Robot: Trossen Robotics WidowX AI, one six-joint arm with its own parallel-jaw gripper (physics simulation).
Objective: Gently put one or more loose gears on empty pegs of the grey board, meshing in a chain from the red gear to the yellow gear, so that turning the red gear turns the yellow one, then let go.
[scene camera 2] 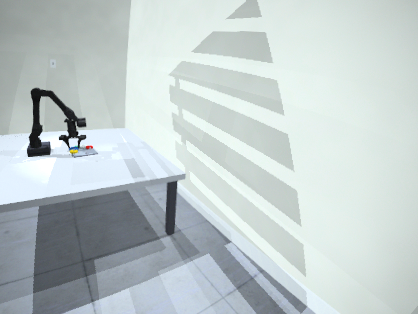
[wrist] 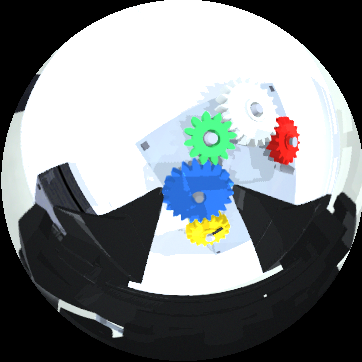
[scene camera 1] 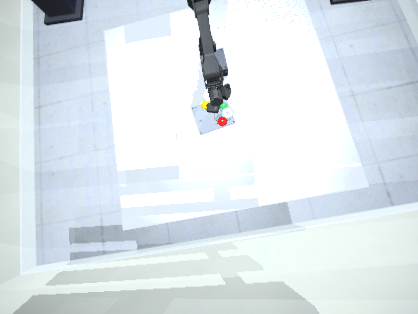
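Pixels of known places: gripper, fingertip midpoint: (scene camera 2: 74, 148) (wrist: 198, 190); arm's base, origin of the base link: (scene camera 2: 35, 146) (wrist: 60, 235).
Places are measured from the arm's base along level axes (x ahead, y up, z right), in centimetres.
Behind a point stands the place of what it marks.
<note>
In the wrist view my gripper (wrist: 198, 190) @(z -2.7, x 25.1, y -3.6 cm) is shut on a blue gear (wrist: 187, 182) @(z -3.9, x 24.4, y -3.0 cm), one finger on each side of its rim. A pale peg shows in the blue gear's hole. Its teeth meet a green gear (wrist: 199, 141) @(z -6.8, x 26.0, y -3.1 cm) (scene camera 1: 223, 105) @(z -6.8, x 27.2, y -2.9 cm) at the far side and overlap a yellow gear (wrist: 199, 233) @(z 2.8, x 24.3, y -3.3 cm) (scene camera 1: 204, 104) @(z 3.9, x 25.5, y -3.1 cm) at the near side. The green gear meets a white gear (wrist: 242, 119) @(z -8.0, x 29.9, y -3.3 cm) (scene camera 1: 228, 113) @(z -9.3, x 32.0, y -3.1 cm), which meets the red gear (wrist: 280, 148) @(z -5.1, x 34.3, y -3.3 cm) (scene camera 1: 222, 121) @(z -5.7, x 36.5, y -2.7 cm). All sit on the grey board (wrist: 158, 143) @(z -7.5, x 22.6, y -4.8 cm) (scene camera 1: 206, 123) @(z 3.3, x 36.2, y -4.8 cm). In scene camera 1 my gripper (scene camera 1: 214, 106) @(z -2.7, x 25.1, y -3.6 cm) hides the blue gear.
The board lies near the middle of a white table (scene camera 1: 145, 93) @(z 40.4, x 13.8, y -5.6 cm) (scene camera 2: 130, 168) @(z 37.4, x 61.5, y -5.6 cm). In scene camera 2 my gripper (scene camera 2: 73, 146) @(z -2.7, x 25.1, y -3.6 cm) stands low over the board (scene camera 2: 89, 152) @(z 4.8, x 36.3, y -4.8 cm) near the table's far left. A wall rises to the right of the table.
</note>
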